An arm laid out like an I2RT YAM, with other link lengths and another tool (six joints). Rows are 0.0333 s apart.
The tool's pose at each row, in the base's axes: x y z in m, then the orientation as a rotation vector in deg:
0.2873 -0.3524 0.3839 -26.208 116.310 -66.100
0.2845 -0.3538 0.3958 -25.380 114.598 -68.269
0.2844 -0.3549 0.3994 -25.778 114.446 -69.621
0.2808 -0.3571 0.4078 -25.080 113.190 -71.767
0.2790 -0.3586 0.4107 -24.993 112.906 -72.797
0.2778 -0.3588 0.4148 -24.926 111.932 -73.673
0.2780 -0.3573 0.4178 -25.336 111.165 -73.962
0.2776 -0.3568 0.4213 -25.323 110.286 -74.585
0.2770 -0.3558 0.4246 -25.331 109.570 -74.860
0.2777 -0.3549 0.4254 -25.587 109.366 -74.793
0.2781 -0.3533 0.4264 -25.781 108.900 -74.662
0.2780 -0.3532 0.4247 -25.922 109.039 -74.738
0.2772 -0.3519 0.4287 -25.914 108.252 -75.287
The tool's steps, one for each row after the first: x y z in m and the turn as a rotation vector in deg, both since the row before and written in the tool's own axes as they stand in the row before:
-0.0024 -0.0110 -0.0051 2.260 -0.230 -0.172
-0.0008 -0.0037 -0.0004 0.680 0.370 -0.885
0.0003 -0.0087 -0.0037 1.980 0.149 -0.345
0.0010 -0.0034 -0.0011 0.713 0.261 -0.394
-0.0007 -0.0038 -0.0017 0.965 -0.341 -0.211
-0.0023 -0.0020 -0.0015 0.405 -0.576 -0.278
-0.0014 -0.0030 -0.0013 0.770 -0.388 -0.149
-0.0016 -0.0026 -0.0017 0.502 -0.423 -0.018
-0.0014 -0.0003 -0.0002 -0.014 -0.261 -0.098
-0.0017 -0.0002 -0.0009 0.107 -0.470 0.021
0.0007 0.0016 0.0002 -0.078 0.099 -0.157
-0.0019 -0.0032 -0.0021 0.686 -0.345 -0.143

